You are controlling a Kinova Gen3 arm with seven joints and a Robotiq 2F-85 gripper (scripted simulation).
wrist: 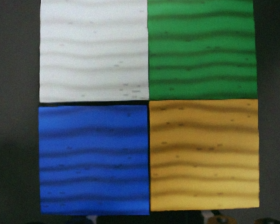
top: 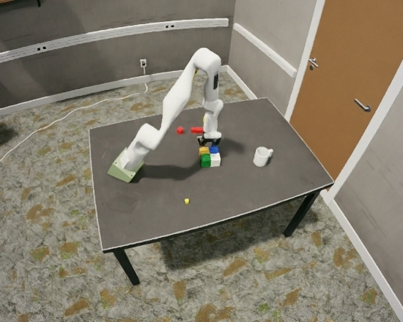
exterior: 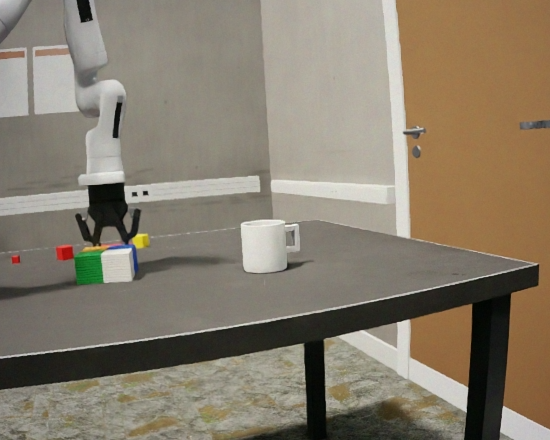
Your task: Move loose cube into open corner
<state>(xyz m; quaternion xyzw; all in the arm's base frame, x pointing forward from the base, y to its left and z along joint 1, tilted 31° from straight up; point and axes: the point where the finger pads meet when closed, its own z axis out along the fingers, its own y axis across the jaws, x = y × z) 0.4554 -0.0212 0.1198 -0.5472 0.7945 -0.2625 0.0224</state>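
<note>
Now: the blue cube 1 cm ahead of my hand, 4 cm to the right of it and 1 cm below it. The rest, counted from my hand: white mug 23 cm ahead, 22 cm to the right; tiny yellow cube 29 cm behind, 25 cm to the right, 3 cm below; red bar 5 cm ahead, 17 cm to the left, 2 cm below.
</note>
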